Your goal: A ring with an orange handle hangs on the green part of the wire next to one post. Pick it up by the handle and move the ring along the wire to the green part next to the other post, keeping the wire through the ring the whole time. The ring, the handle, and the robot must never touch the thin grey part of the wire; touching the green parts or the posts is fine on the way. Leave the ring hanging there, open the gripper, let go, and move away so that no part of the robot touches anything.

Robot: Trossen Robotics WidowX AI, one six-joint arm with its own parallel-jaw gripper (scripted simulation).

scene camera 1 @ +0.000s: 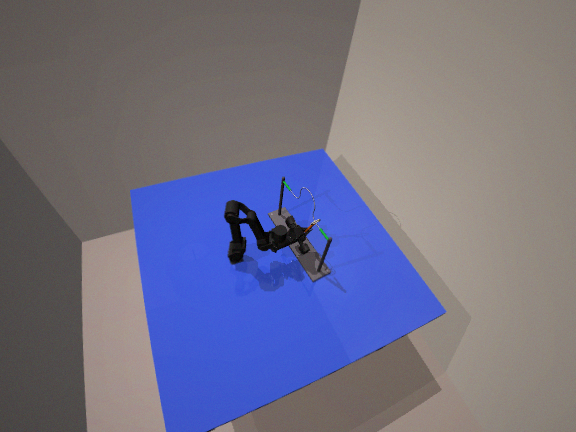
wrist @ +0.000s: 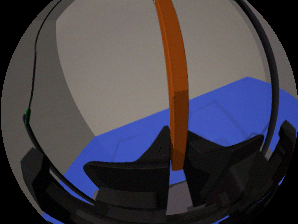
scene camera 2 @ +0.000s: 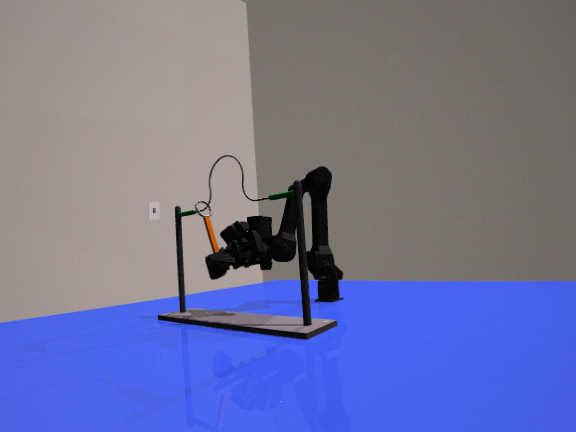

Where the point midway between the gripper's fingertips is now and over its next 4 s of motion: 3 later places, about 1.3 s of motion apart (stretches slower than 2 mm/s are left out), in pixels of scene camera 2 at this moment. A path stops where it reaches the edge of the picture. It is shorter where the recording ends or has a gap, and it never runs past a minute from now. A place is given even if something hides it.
My gripper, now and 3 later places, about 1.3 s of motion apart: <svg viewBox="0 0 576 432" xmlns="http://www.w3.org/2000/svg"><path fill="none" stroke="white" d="M207 258L242 235L259 201L258 182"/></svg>
